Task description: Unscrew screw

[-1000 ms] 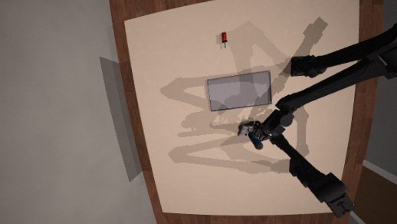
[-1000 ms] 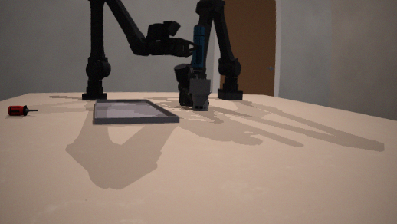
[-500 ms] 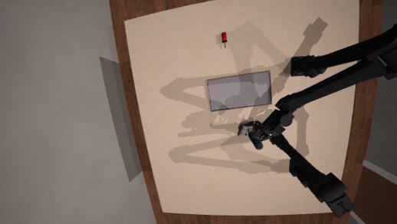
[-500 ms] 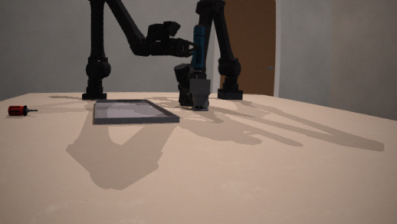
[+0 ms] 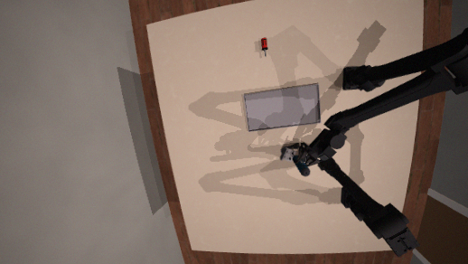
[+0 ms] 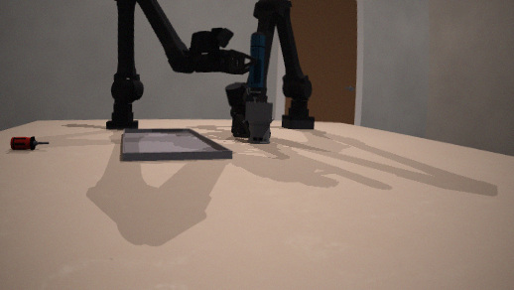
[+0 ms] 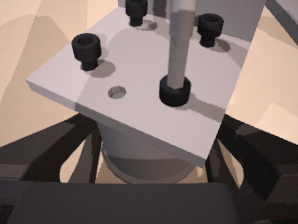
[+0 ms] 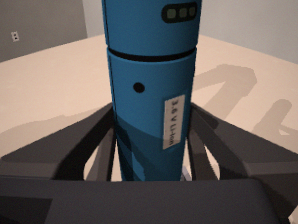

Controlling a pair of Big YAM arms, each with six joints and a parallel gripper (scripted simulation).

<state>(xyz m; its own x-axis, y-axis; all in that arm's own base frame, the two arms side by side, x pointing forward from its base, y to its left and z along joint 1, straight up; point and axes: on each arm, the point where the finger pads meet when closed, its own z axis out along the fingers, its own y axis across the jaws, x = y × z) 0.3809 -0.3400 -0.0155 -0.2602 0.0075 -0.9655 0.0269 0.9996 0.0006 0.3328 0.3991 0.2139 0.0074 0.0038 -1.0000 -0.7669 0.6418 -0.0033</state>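
Right now my left hand is 1 cm below the grey joint module. From my left hand the other things lie so: grey bracket: 5 cm above; then screwdriver bit: 2 cm behind, 1 cm to the right, 7 cm above; then shallow grey tray: 1 cm ahead, 26 cm to the right, 2 cm below.
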